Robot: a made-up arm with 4 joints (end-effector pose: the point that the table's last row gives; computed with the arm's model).
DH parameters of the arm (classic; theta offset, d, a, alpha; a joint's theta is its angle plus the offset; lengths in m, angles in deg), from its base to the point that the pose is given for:
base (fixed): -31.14 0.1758 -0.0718 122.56
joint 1: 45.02 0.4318 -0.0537 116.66
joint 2: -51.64 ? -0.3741 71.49
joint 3: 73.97 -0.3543 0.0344 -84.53
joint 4: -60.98 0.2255 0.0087 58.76
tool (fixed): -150.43 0.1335 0 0
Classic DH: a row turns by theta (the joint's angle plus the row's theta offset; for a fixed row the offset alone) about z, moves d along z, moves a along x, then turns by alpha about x.
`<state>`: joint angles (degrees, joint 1 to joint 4).
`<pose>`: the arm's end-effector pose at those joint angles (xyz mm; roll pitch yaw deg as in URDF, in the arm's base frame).
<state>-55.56 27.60 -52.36 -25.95</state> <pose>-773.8 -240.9 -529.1 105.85 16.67 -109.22</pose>
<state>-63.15 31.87 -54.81 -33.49</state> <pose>-835.9 -236.1 -457.0 102.62 20.96 -104.86</pose>
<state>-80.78 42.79 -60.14 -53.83</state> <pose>-941.3 -265.4 -254.4 97.28 32.70 -95.10</pose>
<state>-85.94 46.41 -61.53 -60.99</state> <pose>-958.8 -284.1 -187.6 96.61 36.79 -91.93</pose>
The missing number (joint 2, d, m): -0.0252
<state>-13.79 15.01 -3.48 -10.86</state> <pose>-622.3 -388.2 -708.6 103.84 -14.34 -115.73</pose>
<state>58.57 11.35 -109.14 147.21</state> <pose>-303.9 -617.1 -83.8 -23.41 25.63 79.43</pose>
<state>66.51 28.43 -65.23 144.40</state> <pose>-66.9 -731.5 -245.9 7.58 -6.17 88.70</pose>
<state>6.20 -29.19 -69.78 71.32</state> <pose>-26.1 -622.3 -244.5 139.21 54.73 -167.07</pose>
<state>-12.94 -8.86 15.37 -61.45</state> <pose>-528.4 -748.0 -618.8 102.36 -19.19 -57.24</pose>
